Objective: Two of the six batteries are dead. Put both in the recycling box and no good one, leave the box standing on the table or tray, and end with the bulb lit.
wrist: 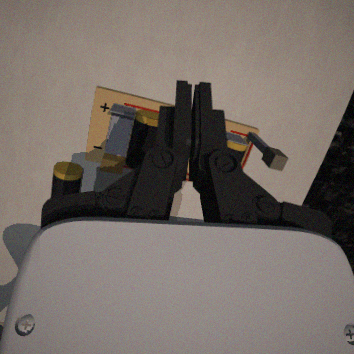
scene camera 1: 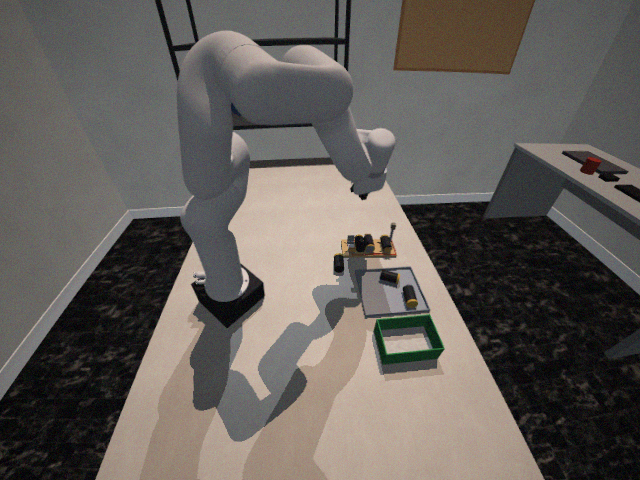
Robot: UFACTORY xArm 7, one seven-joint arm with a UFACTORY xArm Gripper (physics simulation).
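Frame: origin at the arm's base, x right, y back, z down, level; metres.
Where they show: gripper, fingertip midpoint: [wrist: 190,103] [scene camera 1: 362,196]; arm's base, origin of the base link: [scene camera 1: 227,283].
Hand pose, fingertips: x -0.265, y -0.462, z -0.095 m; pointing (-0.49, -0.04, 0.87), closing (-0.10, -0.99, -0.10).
Things, the pixels of their centre, and the offset from my fingertips. "spot": a spot on its surface instead. Level surfaces: height alone.
- battery, body centre: [wrist: 65,188] [scene camera 1: 338,262] dx +0.160, dy +0.109, dz +0.163 m
- grey tray, body centre: [scene camera 1: 390,289] dx +0.290, dy -0.037, dz +0.174 m
- green box, body centre: [scene camera 1: 407,339] dx +0.474, dy -0.019, dz +0.150 m
- thin post with a small block tip, surface spot: [wrist: 275,159] [scene camera 1: 392,223] spot: dx +0.059, dy -0.109, dz +0.088 m
- table, its level: dz +0.180 m
My gripper [scene camera 1: 360,195] [wrist: 190,103] is shut and empty, high above and behind the battery board [scene camera 1: 376,247] [wrist: 100,125]. Three black batteries are on the board: the left one [scene camera 1: 359,242] [wrist: 142,141] and middle one [scene camera 1: 368,243] lie close together, and the right one [scene camera 1: 386,244] [wrist: 236,145] lies apart. My fingers hide much of them in the wrist view. Another battery [scene camera 1: 338,263] [wrist: 66,185] is on the table left of the board. Two batteries [scene camera 1: 389,277] [scene camera 1: 409,296] lie on the grey tray [scene camera 1: 375,313]. The green box [scene camera 1: 409,356] stands upright and empty. No lit bulb can be made out.
A thin post with a small block tip [scene camera 1: 393,226] [wrist: 275,159] rises at the board's right end. The tray lies between board and box, near the right edge of the table [scene camera 1: 289,248]. A side desk [scene camera 1: 537,155] with a red cup [scene camera 1: 590,165] stands farther right.
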